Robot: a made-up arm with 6 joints.
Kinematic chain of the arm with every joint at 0, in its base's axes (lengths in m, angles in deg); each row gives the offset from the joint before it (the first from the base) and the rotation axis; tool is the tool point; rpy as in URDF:
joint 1: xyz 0 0 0.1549 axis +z
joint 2: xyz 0 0 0 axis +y
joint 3: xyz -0.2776 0 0.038 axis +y
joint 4: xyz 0.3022 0 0.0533 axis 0.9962 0 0.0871
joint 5: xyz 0 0 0 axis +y
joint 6: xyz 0.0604 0 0.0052 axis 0.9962 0 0.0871
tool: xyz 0 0 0 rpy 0 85 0
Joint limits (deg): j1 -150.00..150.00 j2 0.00..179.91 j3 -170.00..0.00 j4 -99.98..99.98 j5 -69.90..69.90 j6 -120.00..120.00
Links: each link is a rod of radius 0.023 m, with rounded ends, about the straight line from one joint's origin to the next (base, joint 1, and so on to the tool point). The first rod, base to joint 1, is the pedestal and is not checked.
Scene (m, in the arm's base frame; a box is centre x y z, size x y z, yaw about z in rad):
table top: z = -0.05
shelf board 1: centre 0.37 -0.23 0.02 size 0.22 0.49 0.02 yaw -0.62
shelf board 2: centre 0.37 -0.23 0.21 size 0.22 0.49 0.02 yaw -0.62
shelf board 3: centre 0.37 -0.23 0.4 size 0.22 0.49 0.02 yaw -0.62
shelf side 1: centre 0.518 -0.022 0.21 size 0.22 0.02 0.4 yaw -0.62
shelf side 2: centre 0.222 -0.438 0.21 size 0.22 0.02 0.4 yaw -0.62
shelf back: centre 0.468 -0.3 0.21 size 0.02 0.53 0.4 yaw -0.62
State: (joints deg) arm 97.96 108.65 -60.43 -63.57 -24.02 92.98
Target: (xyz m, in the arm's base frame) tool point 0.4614 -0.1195 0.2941
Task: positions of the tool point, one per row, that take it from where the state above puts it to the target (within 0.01 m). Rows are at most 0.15 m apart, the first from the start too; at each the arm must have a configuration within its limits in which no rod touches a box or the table.
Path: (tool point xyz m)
1: 0.0242 0.3995 0.2068
2: 0.1185 0.3663 0.2259
3: 0.1974 0.3112 0.2432
4: 0.2563 0.2403 0.2588
5: 0.2925 0.1600 0.2725
6: 0.3052 0.0773 0.2843
7: 0.2960 -0.0015 0.2941
8: 0.3565 -0.0323 0.3060
9: 0.4127 -0.0721 0.3059
10: 0.4614 -0.1195 0.2941

